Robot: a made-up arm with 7 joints.
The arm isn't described. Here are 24 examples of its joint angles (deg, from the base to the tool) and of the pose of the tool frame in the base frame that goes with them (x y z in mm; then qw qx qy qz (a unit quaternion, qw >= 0)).
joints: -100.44 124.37 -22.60 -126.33 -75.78 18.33 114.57
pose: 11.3 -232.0 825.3 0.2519 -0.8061 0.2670 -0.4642
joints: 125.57 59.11 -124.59 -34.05 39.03 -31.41 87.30
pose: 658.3 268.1 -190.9 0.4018 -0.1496 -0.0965 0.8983
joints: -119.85 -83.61 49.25 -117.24 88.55 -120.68 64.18
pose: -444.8 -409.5 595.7 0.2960 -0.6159 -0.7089 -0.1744
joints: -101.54 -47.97 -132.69 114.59 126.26 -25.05 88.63
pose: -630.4 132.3 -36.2 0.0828 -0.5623 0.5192 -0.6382
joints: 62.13 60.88 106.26 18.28 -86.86 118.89 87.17
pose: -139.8 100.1 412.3 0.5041 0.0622 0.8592 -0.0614
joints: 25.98 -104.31 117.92 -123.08 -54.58 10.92 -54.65
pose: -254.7 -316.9 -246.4 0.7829 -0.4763 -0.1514 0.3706
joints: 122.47 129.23 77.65 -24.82 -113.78 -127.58 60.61
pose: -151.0 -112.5 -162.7 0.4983 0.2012 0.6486 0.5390
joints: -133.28 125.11 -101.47 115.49 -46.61 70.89 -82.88
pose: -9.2 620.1 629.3 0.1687 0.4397 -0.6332 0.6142
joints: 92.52 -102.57 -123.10 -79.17 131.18 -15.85 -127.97
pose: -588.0 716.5 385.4 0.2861 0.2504 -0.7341 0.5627
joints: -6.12 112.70 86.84 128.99 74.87 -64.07 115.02
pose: 575.2 164.7 -178.1 0.5032 0.5573 0.2117 -0.6256
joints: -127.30 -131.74 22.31 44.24 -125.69 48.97 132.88
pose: -214.4 362.1 855.2 0.3227 0.9067 -0.2474 0.1123
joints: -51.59 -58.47 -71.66 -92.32 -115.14 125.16 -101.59
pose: -205.5 108.4 -750.2 0.7349 -0.1154 -0.2094 0.6347
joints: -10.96 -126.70 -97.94 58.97 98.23 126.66 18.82
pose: -350.6 -626.3 -285.7 0.2522 -0.0933 -0.4659 -0.8430
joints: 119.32 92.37 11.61 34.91 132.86 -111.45 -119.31
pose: 219.8 560.7 550.0 0.3571 0.7642 -0.3840 0.3756
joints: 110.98 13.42 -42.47 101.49 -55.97 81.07 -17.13
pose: 642.6 306.4 522.0 0.6816 0.1300 -0.7009 0.1649
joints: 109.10 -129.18 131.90 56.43 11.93 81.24 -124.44
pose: 107.3 363.9 62.9 0.5429 0.7303 -0.2247 -0.3485
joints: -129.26 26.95 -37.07 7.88 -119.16 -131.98 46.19
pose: -91.9 27.7 324.5 0.5338 0.5813 0.6027 -0.1180
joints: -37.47 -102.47 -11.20 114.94 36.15 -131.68 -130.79
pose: -47.4 -402.1 284.1 0.5367 -0.6825 -0.4931 0.0555
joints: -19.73 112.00 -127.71 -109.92 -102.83 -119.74 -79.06
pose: 581.8 -724.6 -353.4 0.5880 0.0453 -0.1828 -0.7866
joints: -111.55 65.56 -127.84 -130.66 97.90 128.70 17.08
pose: 127.4 -295.6 -89.0 0.0212 -0.4518 -0.1076 -0.8854
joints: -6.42 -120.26 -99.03 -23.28 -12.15 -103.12 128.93
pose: -731.5 -577.0 -10.8 0.2558 0.0535 0.8281 0.4960
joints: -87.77 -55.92 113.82 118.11 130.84 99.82 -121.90
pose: 115.9 -16.2 -312.7 0.6846 0.4536 -0.2223 -0.5255
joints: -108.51 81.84 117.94 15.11 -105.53 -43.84 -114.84
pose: 559.5 57.3 711.7 0.3188 -0.0820 -0.9442 0.0093
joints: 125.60 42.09 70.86 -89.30 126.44 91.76 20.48
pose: 672.6 147.3 247.2 0.2069 -0.3215 -0.4862 0.7858
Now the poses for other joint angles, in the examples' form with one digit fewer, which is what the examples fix.
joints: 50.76 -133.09 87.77 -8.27 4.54 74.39 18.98
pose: 114 -70 148 0.241 -0.627 -0.592 0.445
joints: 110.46 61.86 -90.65 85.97 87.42 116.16 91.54
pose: 151 246 660 0.168 0.765 0.608 0.131
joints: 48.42 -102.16 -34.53 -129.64 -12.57 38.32 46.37
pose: -710 494 -353 0.747 0.314 0.396 -0.432
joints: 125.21 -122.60 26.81 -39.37 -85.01 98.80 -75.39
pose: -176 793 -32 0.315 0.011 -0.757 0.572
